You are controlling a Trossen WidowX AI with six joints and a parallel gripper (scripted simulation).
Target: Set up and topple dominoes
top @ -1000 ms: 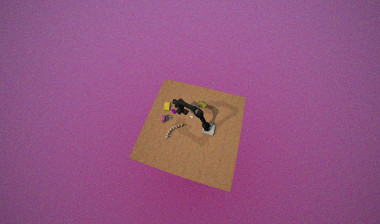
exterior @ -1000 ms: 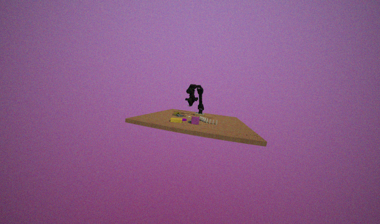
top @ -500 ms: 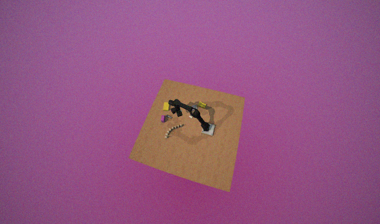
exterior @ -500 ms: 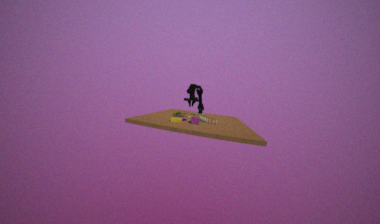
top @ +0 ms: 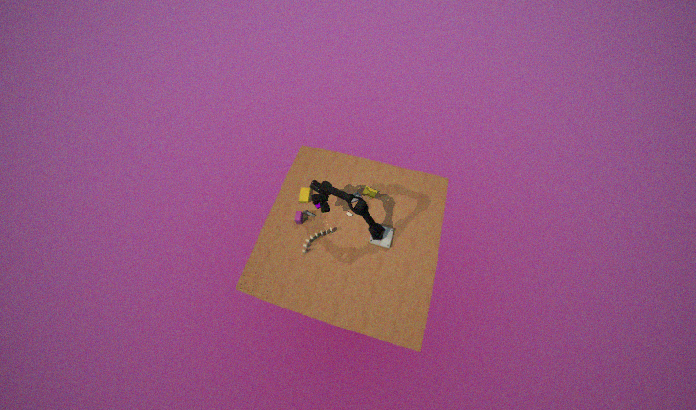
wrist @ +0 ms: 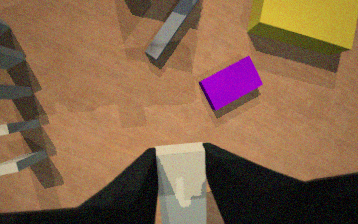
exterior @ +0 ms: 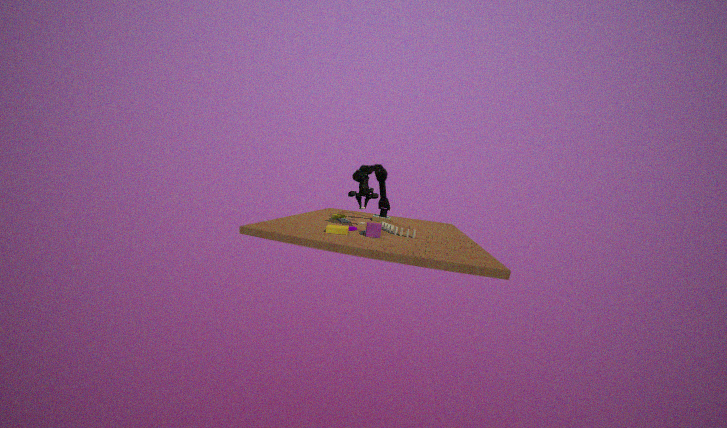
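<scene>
Now: the small grey bar 130 mm below my gripper tip, 110 mm ahead of it and 30 mm to the left of it. Also, from my gripper tip: purple block 180 mm ahead, 100 mm below, 80 mm to the left.
</scene>
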